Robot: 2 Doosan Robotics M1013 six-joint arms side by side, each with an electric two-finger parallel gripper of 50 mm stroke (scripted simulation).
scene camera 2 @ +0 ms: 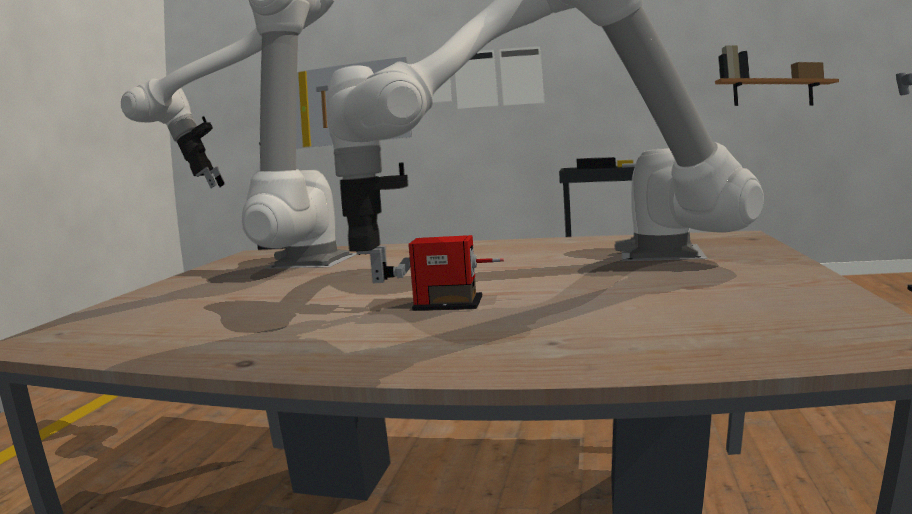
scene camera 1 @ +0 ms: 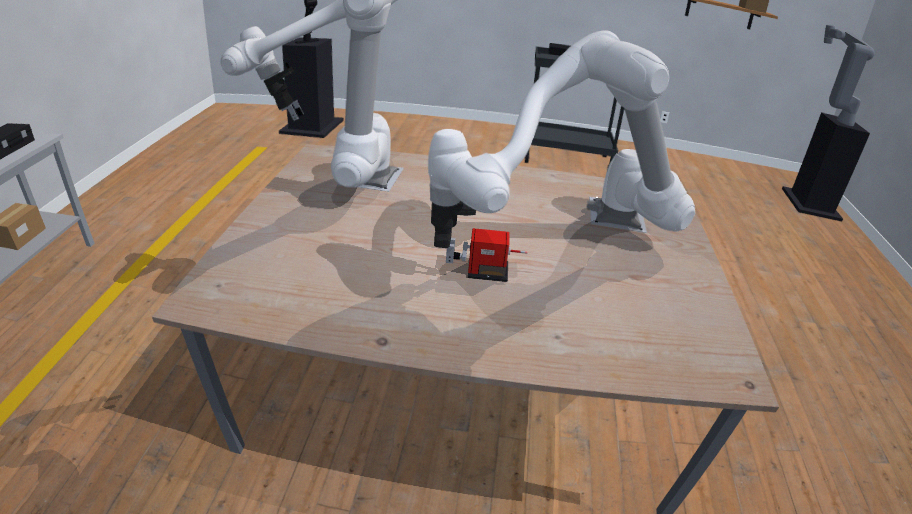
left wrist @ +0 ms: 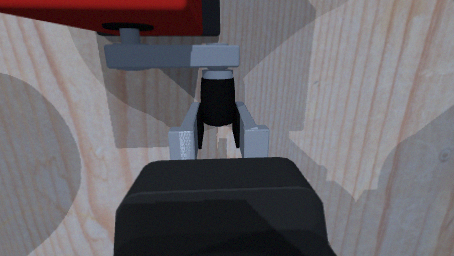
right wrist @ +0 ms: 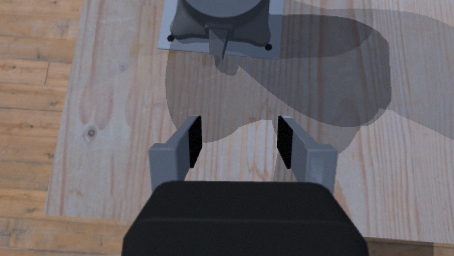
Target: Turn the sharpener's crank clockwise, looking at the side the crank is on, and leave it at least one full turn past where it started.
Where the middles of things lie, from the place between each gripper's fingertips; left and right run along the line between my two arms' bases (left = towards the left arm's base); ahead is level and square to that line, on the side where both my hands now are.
The crank (left wrist: pixel 217 83) lies 10 mm behind my left hand (scene camera 2: pixel 380 281) and 20 mm to the left of it.
I see my right gripper (scene camera 2: pixel 218 186) 78 cm to the right of the crank, 51 cm short of it and 19 cm above it.
